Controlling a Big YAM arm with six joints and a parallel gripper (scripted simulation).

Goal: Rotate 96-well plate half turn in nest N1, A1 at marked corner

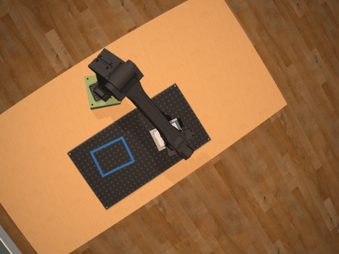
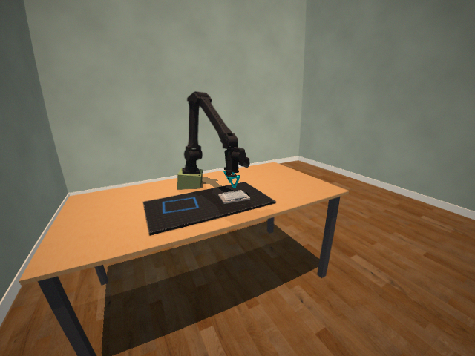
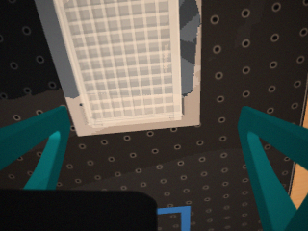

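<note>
The 96-well plate lies 20 mm behind my hand, 10 mm to the left of it and 80 mm below it. The rest, counted from my hand: plate nest N1 (20 mm behind, 10 mm to the left, 90 mm below).
</note>
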